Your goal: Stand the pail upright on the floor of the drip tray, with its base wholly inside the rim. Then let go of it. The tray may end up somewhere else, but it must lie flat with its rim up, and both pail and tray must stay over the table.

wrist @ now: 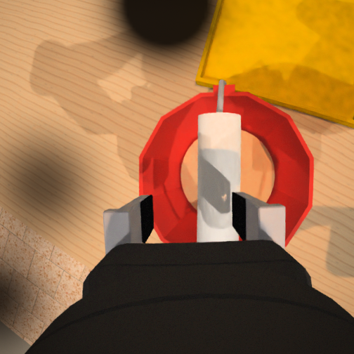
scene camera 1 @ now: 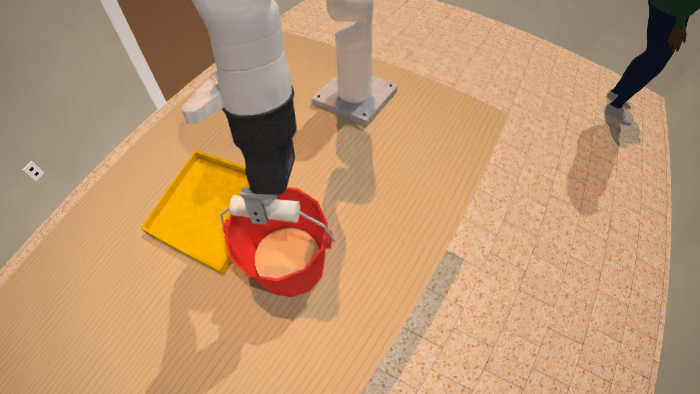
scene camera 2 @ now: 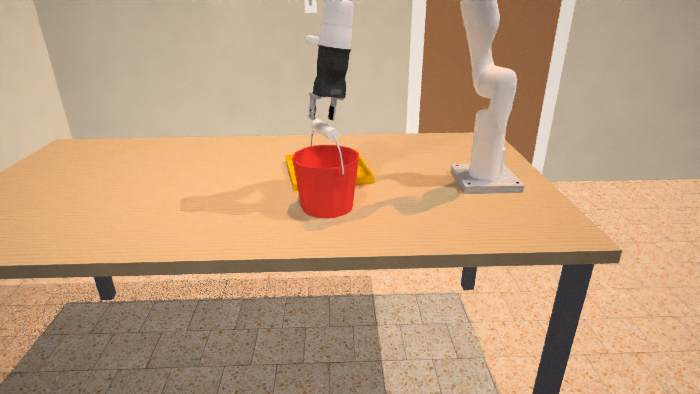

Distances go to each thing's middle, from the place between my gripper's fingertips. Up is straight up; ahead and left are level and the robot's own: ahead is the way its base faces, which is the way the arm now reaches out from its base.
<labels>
Right now the yellow drip tray (scene camera 1: 187, 218) is 20 mm behind my hand, 270 mm to the right of it and 250 mm below it.
</labels>
